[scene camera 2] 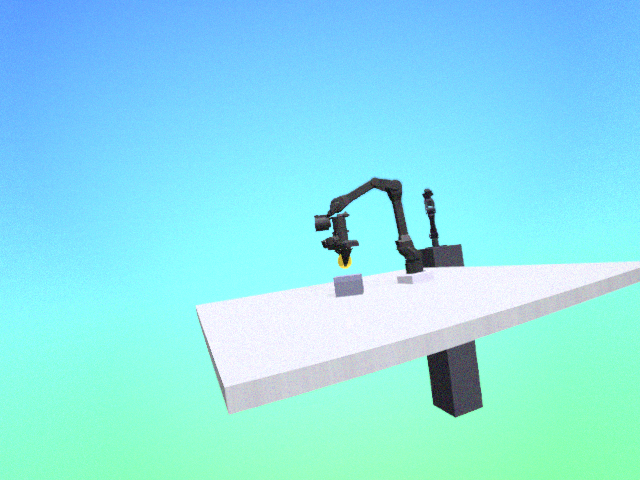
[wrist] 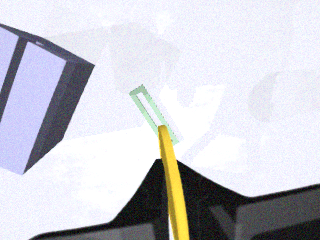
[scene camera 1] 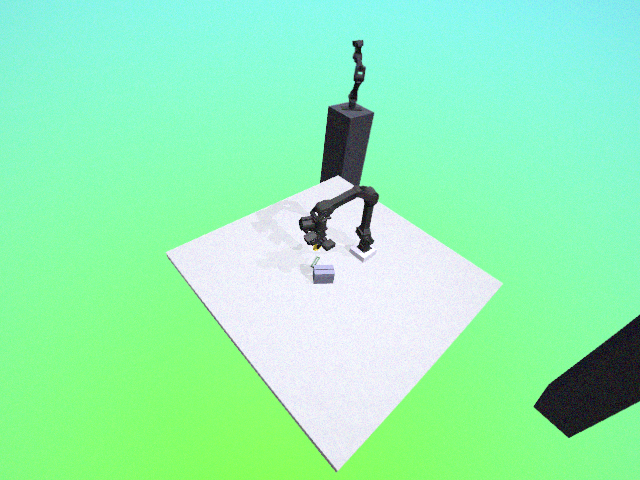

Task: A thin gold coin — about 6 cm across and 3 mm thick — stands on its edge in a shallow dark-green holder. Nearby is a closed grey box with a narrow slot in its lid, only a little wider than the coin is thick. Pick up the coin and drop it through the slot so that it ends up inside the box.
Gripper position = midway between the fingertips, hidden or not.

Labels:
My gripper (wrist: 164,164) holds a coin.

